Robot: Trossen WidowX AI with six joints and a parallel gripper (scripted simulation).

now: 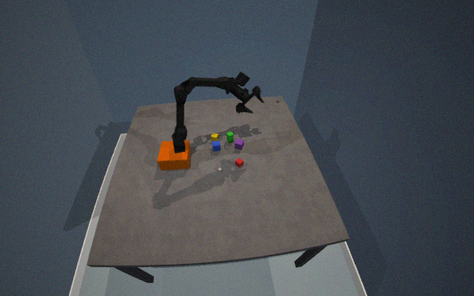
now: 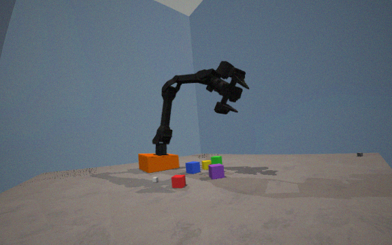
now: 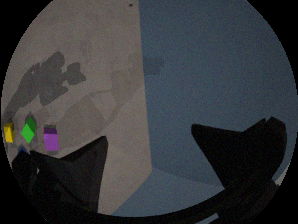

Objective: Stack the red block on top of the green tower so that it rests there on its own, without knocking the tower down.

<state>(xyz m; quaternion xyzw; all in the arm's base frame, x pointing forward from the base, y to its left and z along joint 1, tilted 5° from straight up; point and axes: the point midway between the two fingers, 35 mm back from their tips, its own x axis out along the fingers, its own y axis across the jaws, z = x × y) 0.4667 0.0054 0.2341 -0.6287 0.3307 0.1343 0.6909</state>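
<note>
The red block is 17 cm behind my gripper tip, 17 cm to the right of it and 25 cm below it. Also, from my gripper tip: yellow block: 26 cm behind, 9 cm to the left, 25 cm below; blue block: 27 cm behind, 24 cm below; purple block: 12 cm behind, 3 cm to the right, 24 cm below.
</note>
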